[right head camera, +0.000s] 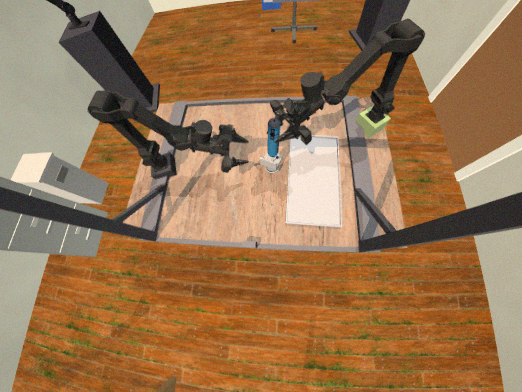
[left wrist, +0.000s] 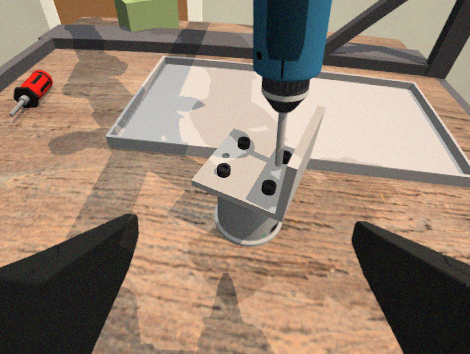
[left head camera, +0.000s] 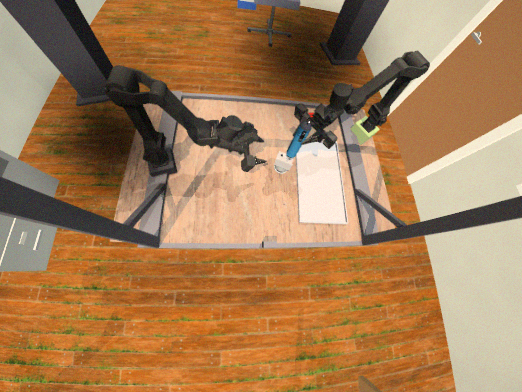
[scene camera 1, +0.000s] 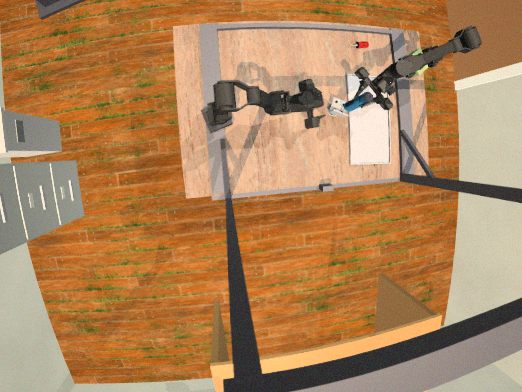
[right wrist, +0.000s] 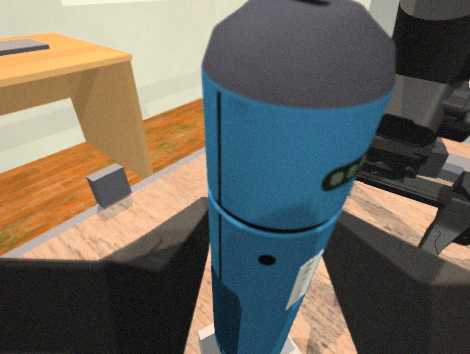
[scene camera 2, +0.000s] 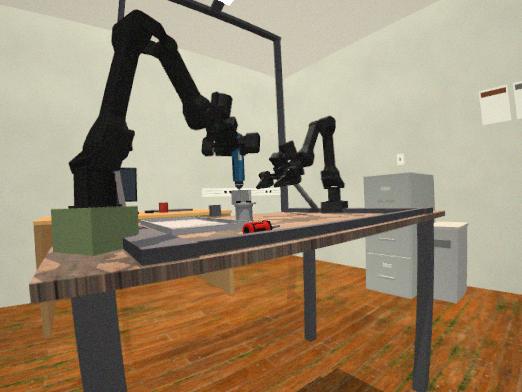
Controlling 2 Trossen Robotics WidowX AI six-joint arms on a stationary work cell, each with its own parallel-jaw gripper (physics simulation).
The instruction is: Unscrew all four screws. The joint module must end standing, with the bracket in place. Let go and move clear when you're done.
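Frame: origin at the left arm's base, x ahead, y down, z left, level; metres.
Seen in the pictures: left gripper, fingertip midpoint: (right head camera: 248,151) (left wrist: 248,228) (left head camera: 265,151) (scene camera 2: 265,187); right gripper, fingertip midpoint: (right head camera: 270,138) (left head camera: 297,139) (scene camera 1: 357,103) (right wrist: 264,210) (scene camera 2: 238,154); left arm's base at its link origin: (right head camera: 160,164) (left head camera: 159,159) (scene camera 1: 216,116) (scene camera 2: 334,201); right arm's base at its link origin: (right head camera: 375,116) (left head camera: 367,126) (scene camera 2: 95,207).
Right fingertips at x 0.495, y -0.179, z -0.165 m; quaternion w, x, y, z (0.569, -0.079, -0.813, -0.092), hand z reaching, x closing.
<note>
Pixels of each thing's top centre, then the offset from my right fingertips to it.
- joint module at its top centre: (left wrist: 254,168) (scene camera 2: 243,203) dy +0.167, dx -0.001, dz +0.012 m
- blue electric screwdriver at its top centre: (right head camera: 271,123) (left head camera: 305,126) (scene camera 2: 237,134) (scene camera 1: 368,99) dy -0.071, dx +0.006, dz +0.000 m
- white tray at its top centre: (left wrist: 290,102) (scene camera 2: 187,220) (right head camera: 314,176) (left head camera: 320,177) (scene camera 1: 370,119) dy +0.214, dx +0.156, dz -0.092 m
- red screwdriver at its top centre: (left wrist: 23,85) (scene camera 2: 263,221) (scene camera 1: 360,43) dy +0.201, dx +0.247, dz +0.256 m
- green block at its top centre: (scene camera 2: 95,207) (right head camera: 375,116) (scene camera 1: 419,61) (left head camera: 367,126) dy +0.159, dx +0.510, dz +0.085 m
- small grey block at its top centre: (right wrist: 105,171) (left head camera: 270,243) (right head camera: 248,243) (scene camera 1: 328,188) (scene camera 2: 214,204) dy +0.173, dx -0.178, dz -0.294 m
The joint module (scene camera 2: 244,212) (left wrist: 237,217) stands upright on the table. The pale bracket (left head camera: 283,162) (left wrist: 235,175) lies on its top with its wall upward. Four black screws show in the left wrist view: a far-left one (left wrist: 243,143), a near-left one (left wrist: 223,170), a near-right one (left wrist: 268,187) and a far-right one (left wrist: 286,157). My right gripper (right head camera: 278,131) (right wrist: 264,210) is shut on the blue electric screwdriver (right head camera: 273,142) (scene camera 2: 238,167) (left wrist: 292,45), bit down. Its tip is beside the far-right screw, partly covering it; contact is unclear. My left gripper (left head camera: 262,151) (left wrist: 248,228) is open, left of the module.
A white tray (left head camera: 322,200) (scene camera 1: 370,145) lies right of the module. A red screwdriver (scene camera 1: 363,45) (scene camera 2: 257,227) (left wrist: 37,86) lies near the back edge. A green block (right head camera: 372,123) (scene camera 2: 95,227) is under the right arm's base. A small grey block (scene camera 1: 326,187) (right wrist: 110,185) sits at the front edge.
</note>
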